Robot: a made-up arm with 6 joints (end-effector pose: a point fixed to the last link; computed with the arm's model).
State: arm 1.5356 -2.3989 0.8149 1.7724 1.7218 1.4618
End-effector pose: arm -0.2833 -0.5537 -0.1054 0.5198 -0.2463 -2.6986
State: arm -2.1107 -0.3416 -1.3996 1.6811 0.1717 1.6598
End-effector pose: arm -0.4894 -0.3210 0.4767 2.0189 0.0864 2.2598
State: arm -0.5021 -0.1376 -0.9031 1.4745 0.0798 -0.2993
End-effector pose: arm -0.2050 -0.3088 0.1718 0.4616 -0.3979 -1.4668
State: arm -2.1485 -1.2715 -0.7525 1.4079 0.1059 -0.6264
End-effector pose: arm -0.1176 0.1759 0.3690 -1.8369 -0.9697 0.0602
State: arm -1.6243 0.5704 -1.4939 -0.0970 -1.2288 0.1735
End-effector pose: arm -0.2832 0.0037 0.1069 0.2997 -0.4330 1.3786
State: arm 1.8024 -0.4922 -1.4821 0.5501 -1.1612 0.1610
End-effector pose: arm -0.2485 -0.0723 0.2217 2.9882 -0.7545 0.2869
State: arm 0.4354 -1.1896 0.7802 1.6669 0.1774 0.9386
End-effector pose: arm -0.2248 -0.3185 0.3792 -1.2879 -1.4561 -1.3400
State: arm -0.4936 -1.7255 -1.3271 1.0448 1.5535 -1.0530
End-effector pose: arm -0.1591 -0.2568 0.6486 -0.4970 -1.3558 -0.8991
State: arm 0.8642 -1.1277 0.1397 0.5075 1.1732 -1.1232
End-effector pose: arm -0.1962 -0.2752 0.3368 0.9027 -0.9762 -0.3648
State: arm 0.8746 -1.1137 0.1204 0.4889 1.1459 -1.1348
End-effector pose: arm -0.1891 -0.2776 0.3303 0.9480 -0.9299 -0.3547
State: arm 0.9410 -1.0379 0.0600 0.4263 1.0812 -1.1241
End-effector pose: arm -0.1643 -0.2881 0.2948 1.0994 -0.7911 -0.3985
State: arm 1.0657 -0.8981 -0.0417 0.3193 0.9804 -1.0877
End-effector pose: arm -0.1284 -0.2890 0.2258 1.3777 -0.5678 -0.4592
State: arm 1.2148 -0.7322 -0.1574 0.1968 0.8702 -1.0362
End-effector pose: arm -0.0987 -0.2597 0.1529 1.7231 -0.3408 -0.4763
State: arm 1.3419 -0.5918 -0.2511 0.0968 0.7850 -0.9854
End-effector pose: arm -0.0821 -0.2173 0.1102 2.0202 -0.1906 -0.4544
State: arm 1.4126 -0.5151 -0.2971 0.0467 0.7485 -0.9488
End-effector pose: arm -0.0756 -0.1914 0.0955 2.1709 -0.1289 -0.4457
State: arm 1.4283 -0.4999 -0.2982 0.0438 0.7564 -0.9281
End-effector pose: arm -0.0744 -0.1866 0.0922 2.1759 -0.1198 -0.4718
